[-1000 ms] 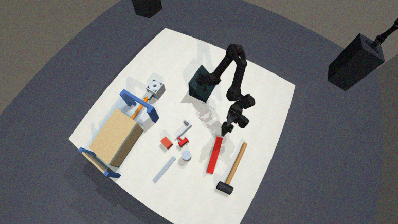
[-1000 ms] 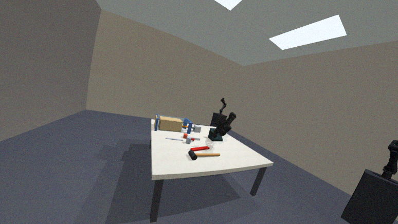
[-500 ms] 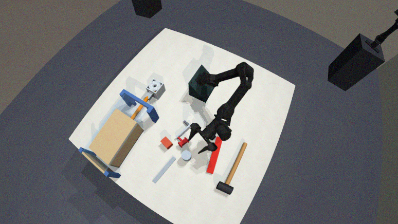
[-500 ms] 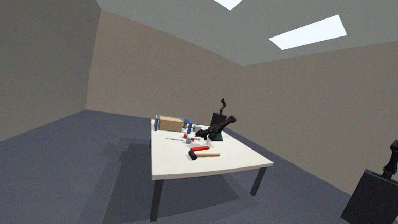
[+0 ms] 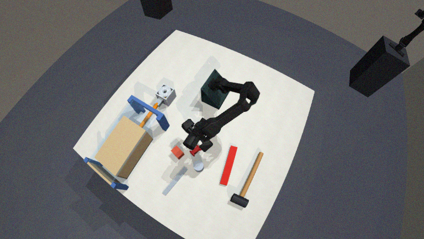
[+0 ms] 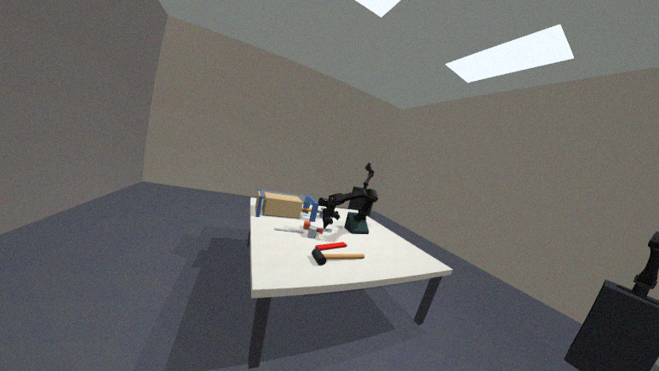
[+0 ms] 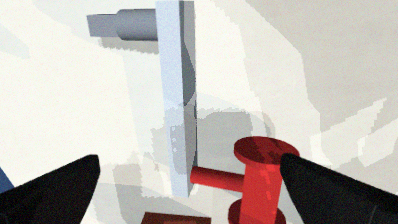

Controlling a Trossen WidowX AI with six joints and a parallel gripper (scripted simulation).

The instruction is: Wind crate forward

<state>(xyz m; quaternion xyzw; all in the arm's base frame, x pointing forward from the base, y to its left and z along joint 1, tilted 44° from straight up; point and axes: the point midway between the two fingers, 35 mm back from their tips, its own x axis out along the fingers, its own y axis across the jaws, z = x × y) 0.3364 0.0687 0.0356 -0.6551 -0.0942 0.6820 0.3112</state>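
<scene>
Right now the winch handle is 40 mm below my gripper tip. From my gripper tip the other things lie so: red bar (30 mm ahead, 230 mm to the left, 50 mm below); red knob (50 mm ahead, 20 mm to the left, 30 mm below); grey bar (260 mm ahead, 20 mm to the left, 50 mm below).
</scene>
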